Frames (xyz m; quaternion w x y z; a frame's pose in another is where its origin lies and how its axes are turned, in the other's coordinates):
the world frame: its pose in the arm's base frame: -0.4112 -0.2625 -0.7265 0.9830 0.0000 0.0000 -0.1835
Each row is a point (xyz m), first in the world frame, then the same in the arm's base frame.
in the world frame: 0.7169 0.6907 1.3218
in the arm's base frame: 0.5066 0.1230 0.5953
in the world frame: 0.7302 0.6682 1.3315
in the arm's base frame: 0.5109 0.0973 0.6050
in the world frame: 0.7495 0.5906 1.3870
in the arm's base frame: 0.5009 0.0179 0.6605
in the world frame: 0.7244 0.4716 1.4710
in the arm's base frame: 0.4346 -0.0840 0.7445
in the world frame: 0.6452 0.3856 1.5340
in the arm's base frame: 0.3297 -0.1356 0.8075
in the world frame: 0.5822 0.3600 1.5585
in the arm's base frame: 0.2617 -0.1368 0.8320
